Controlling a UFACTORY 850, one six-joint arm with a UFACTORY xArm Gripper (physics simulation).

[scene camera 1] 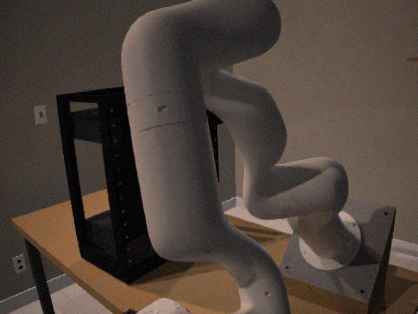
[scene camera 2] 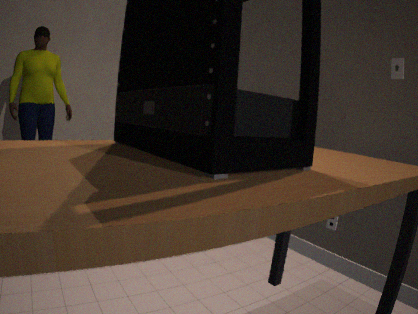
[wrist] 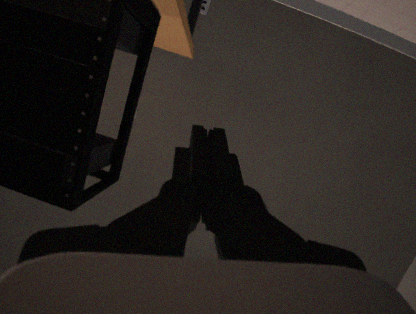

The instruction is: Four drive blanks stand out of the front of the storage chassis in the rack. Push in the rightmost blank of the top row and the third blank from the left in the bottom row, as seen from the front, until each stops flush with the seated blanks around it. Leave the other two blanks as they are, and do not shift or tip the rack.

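The black rack (scene camera 1: pixel 116 200) (scene camera 2: pixel 226 100) (wrist: pixel 91 112) stands upright on the table. Its front is very dark, and the arm covers much of it in scene camera 1. I cannot make out the storage chassis or any of the four blanks, or tell which stand out. My gripper (scene camera 1: pixel 129 311) (wrist: pixel 203 149) is shut and empty. In the wrist view its fingertips point at the wall, beside the rack and apart from it in the picture. In scene camera 1 part of it shows at the bottom edge, in front of the rack's lower corner.
A dark unit (scene camera 1: pixel 87 125) sits high in the rack and another (scene camera 1: pixel 102 231) (scene camera 2: pixel 265 116) sits low. The wooden table (scene camera 1: pixel 55 237) (scene camera 2: pixel 150 245) (wrist: pixel 175 37) bears the rack. The arm's base stands on a grey plate (scene camera 1: pixel 370 250). A person in yellow (scene camera 2: pixel 39 75) stands behind.
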